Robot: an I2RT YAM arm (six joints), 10 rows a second.
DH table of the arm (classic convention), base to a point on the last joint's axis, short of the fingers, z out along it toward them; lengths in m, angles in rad. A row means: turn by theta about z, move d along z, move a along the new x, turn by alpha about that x. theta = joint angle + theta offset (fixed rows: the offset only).
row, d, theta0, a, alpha
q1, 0.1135, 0, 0.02, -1.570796
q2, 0, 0, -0.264, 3.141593
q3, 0, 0.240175, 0.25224, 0
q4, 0, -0.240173, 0.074, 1.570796
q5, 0, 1.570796, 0, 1.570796
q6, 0.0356, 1.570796, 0, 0
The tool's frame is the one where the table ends.
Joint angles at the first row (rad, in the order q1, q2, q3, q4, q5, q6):
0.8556, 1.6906, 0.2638, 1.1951, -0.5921, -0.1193
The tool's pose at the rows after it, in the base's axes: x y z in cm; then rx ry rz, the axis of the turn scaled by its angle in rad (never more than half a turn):
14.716 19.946 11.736 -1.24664 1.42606 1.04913
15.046 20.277 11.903 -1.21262 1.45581 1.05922
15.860 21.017 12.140 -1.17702 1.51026 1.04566
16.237 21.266 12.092 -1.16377 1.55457 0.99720
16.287 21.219 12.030 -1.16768 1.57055 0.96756
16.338 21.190 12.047 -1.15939 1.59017 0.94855
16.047 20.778 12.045 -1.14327 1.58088 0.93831
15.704 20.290 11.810 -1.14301 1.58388 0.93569
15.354 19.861 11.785 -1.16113 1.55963 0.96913
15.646 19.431 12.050 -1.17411 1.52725 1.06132
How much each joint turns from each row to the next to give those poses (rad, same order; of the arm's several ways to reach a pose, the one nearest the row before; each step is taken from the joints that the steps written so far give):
-0.0004, 0.0025, 0.0008, -0.0021, 0.0023, 0.0079
0.0007, 0.0035, 0.0177, -0.0093, 0.0171, 0.0368
-0.0008, 0.0021, 0.0463, -0.0630, 0.0356, 0.0271
0.0009, -0.0056, 0.0208, -0.0597, 0.0464, -0.0101
-0.0003, -0.0081, 0.0025, -0.0304, 0.0200, -0.0161
0.0003, -0.0085, 0.0024, -0.0235, 0.0198, -0.0004
-0.0003, -0.0086, -0.0242, 0.0318, 0.0139, 0.0026
-0.0023, -0.0056, -0.0251, 0.0166, 0.0000, -0.0013
-0.0060, -0.0067, -0.0225, 0.0270, -0.0408, -0.0008
-0.0332, 0.0011, -0.0033, 0.0304, -0.1054, 0.0285

